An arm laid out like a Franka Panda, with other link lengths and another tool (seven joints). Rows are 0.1 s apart.
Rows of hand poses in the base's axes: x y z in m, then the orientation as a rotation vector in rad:
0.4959, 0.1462, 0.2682, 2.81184, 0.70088, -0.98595
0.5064, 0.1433, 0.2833, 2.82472, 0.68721, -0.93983
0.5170, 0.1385, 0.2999, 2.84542, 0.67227, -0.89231
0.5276, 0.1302, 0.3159, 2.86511, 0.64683, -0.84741
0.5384, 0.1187, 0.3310, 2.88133, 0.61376, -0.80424
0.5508, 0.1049, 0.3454, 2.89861, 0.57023, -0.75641
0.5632, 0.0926, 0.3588, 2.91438, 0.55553, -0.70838
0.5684, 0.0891, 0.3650, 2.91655, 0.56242, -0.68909
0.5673, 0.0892, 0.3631, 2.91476, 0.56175, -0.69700
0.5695, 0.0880, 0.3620, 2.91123, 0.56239, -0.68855
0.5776, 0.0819, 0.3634, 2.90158, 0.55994, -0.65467
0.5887, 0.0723, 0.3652, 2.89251, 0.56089, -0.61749
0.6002, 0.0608, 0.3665, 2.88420, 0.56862, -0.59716
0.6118, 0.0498, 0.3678, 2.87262, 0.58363, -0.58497
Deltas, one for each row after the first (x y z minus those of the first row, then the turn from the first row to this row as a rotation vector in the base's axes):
0.0105, -0.0029, 0.0151, -0.00078, -0.03204, -0.00711
0.0211, -0.0077, 0.0317, 0.00519, -0.06493, -0.01843
0.0317, -0.0160, 0.0477, 0.00718, -0.09668, -0.03551
0.0425, -0.0275, 0.0628, 0.00422, -0.12777, -0.05571
0.0549, -0.0413, 0.0772, -0.00118, -0.16257, -0.08201
0.0673, -0.0536, 0.0906, 0.00405, -0.19510, -0.09223
0.0725, -0.0571, 0.0968, 0.00749, -0.20734, -0.08760
0.0714, -0.0570, 0.0949, 0.00608, -0.20221, -0.08793
0.0736, -0.0582, 0.0938, 0.00278, -0.20803, -0.08531
0.0817, -0.0643, 0.0952, -0.00818, -0.23160, -0.07954
0.0928, -0.0739, 0.0970, -0.01712, -0.25719, -0.07193
0.1043, -0.0854, 0.0983, -0.02204, -0.27088, -0.06233
0.1159, -0.0964, 0.0996, -0.02669, -0.27869, -0.04793

